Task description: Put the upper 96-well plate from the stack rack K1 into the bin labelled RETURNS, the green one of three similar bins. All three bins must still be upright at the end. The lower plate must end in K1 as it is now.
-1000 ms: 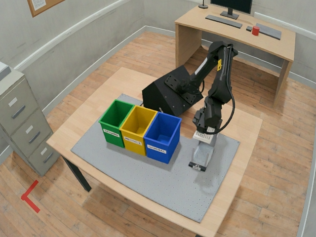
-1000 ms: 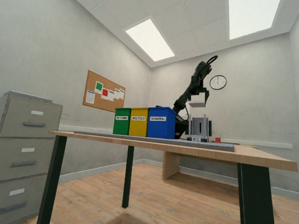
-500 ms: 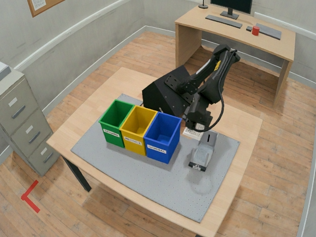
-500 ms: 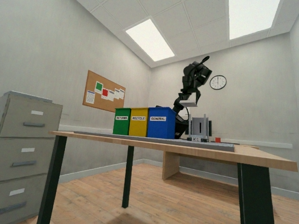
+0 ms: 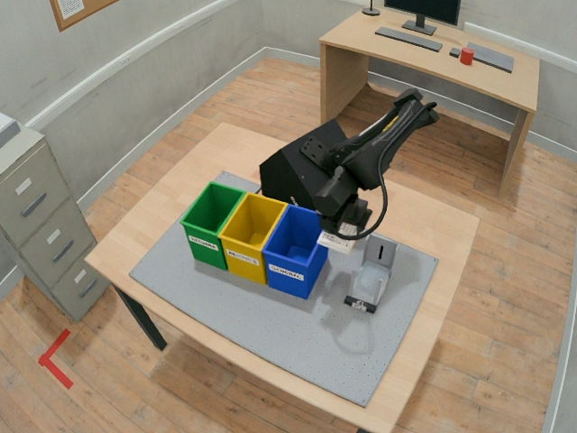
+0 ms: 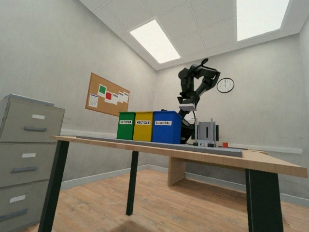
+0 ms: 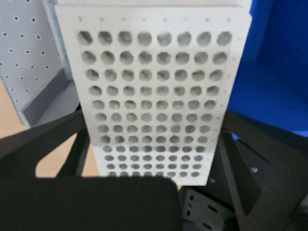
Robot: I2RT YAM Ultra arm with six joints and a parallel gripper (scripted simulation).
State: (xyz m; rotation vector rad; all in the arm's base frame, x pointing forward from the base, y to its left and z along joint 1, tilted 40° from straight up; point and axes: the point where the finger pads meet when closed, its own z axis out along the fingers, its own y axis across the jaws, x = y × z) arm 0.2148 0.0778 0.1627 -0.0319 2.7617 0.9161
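My hand is 370 mm to the left of the green returns bin, 140 mm above it and 80 mm short of it. The rest, counted from my hand: blue general bin 140 mm below, 110 mm to the right, 40 mm ahead; yellow recycle bin 240 mm to the right, 140 mm below, 60 mm ahead; 96-well plate right at my hand.
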